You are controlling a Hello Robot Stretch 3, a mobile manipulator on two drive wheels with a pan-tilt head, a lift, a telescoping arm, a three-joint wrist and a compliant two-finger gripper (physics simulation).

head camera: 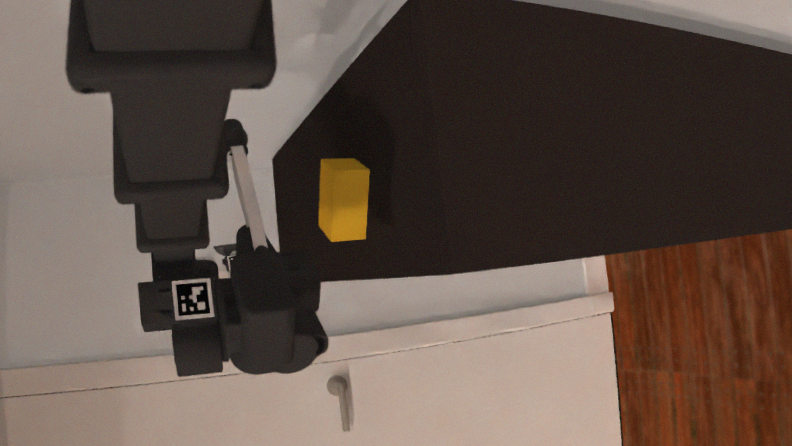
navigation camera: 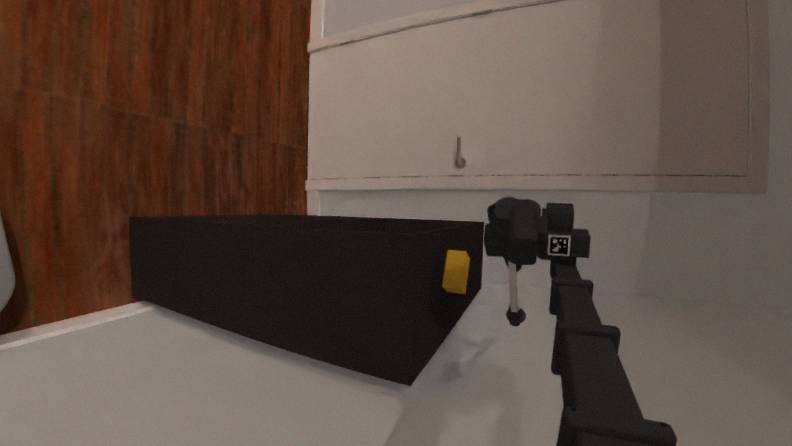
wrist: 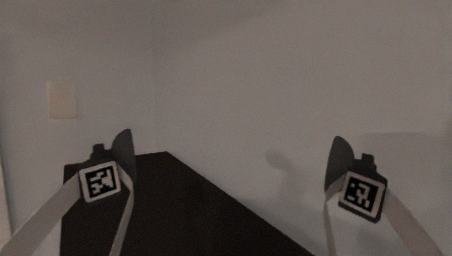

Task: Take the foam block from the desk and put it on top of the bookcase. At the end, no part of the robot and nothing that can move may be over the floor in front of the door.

I see my gripper (head camera: 227, 187), a yellow foam block (head camera: 344, 183), a dark bookcase (head camera: 493, 141) and a white door (navigation camera: 660, 103).
The yellow foam block also shows in the navigation camera view (navigation camera: 455, 277). My gripper is seen too in the navigation camera view (navigation camera: 518, 287) and in the wrist view (wrist: 230, 152). The dark bookcase is seen too in the navigation camera view (navigation camera: 372, 302) and in the wrist view (wrist: 172, 202). The wrist view does not show the yellow foam block: it is out of frame.
